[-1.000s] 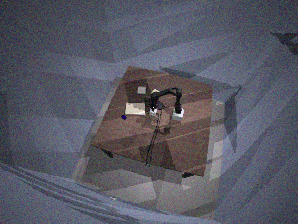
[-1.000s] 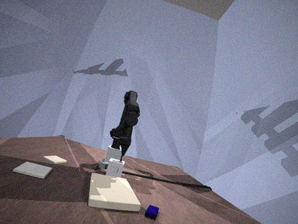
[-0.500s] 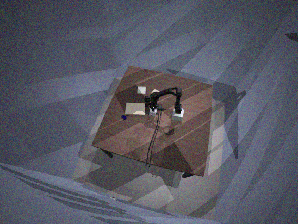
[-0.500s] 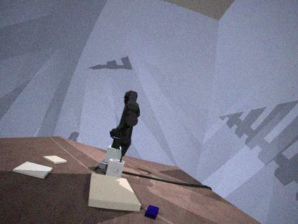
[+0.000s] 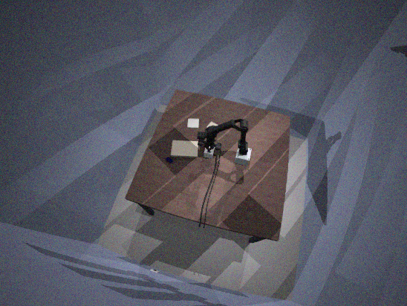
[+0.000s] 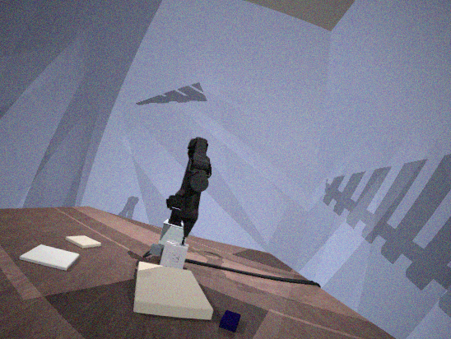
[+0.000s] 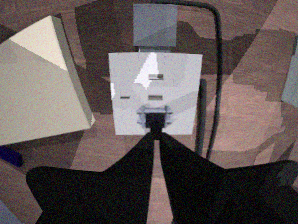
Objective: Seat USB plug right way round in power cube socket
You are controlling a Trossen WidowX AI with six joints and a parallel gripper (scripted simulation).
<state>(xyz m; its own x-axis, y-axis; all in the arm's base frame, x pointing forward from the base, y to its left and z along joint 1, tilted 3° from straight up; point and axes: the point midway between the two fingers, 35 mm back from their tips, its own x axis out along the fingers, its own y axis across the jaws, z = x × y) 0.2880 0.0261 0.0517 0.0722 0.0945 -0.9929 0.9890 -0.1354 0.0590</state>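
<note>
Right now the dark USB plug is 2 cm below my gripper tip. From my gripper tip the other things lie so: small blue block: 33 cm ahead, 9 cm to the left, 10 cm below; cream wedge block: 22 cm ahead, 4 cm to the right, 9 cm below.
</note>
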